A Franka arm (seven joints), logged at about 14 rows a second.
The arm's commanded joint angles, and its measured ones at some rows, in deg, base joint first. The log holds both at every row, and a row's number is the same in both.
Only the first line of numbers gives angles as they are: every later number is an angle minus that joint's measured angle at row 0.
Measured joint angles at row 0:
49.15 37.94 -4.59 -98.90 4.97 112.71 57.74
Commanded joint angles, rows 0 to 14:
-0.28 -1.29 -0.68 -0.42 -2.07 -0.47 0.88
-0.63 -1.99 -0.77 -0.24 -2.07 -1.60 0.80
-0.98 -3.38 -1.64 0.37 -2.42 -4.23 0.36
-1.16 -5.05 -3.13 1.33 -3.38 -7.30 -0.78
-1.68 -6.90 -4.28 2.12 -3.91 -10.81 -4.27
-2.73 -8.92 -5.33 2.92 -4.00 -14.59 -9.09
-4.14 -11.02 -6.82 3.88 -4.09 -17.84 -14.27
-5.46 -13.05 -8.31 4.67 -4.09 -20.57 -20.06
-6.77 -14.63 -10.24 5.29 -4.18 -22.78 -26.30
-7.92 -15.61 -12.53 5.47 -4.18 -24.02 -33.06
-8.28 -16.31 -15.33 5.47 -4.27 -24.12 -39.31
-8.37 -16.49 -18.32 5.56 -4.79 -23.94 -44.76
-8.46 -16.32 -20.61 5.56 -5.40 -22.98 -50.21
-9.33 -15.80 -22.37 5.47 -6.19 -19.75 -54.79
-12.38 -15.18 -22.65 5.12 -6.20 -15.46 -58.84
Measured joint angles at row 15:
-9.62 -15.74 -21.98 5.88 -4.69 -20.25 -52.35
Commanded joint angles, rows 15 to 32:
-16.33 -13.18 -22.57 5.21 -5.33 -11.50 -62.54
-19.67 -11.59 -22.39 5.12 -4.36 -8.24 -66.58
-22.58 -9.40 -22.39 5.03 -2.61 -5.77 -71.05
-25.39 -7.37 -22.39 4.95 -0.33 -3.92 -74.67
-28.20 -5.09 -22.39 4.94 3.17 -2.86 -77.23
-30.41 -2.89 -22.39 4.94 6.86 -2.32 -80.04
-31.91 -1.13 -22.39 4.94 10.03 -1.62 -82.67
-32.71 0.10 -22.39 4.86 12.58 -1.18 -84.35
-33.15 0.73 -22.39 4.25 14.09 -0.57 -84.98
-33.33 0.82 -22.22 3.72 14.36 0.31 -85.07
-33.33 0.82 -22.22 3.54 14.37 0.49 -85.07
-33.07 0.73 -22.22 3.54 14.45 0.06 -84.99
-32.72 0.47 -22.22 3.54 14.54 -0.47 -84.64
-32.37 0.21 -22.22 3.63 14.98 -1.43 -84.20
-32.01 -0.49 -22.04 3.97 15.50 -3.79 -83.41
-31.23 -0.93 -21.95 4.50 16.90 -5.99 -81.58
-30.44 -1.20 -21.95 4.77 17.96 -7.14 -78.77
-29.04 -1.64 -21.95 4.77 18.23 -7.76 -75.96
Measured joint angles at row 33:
-31.02 0.49 -22.14 5.26 16.69 -5.92 -80.60
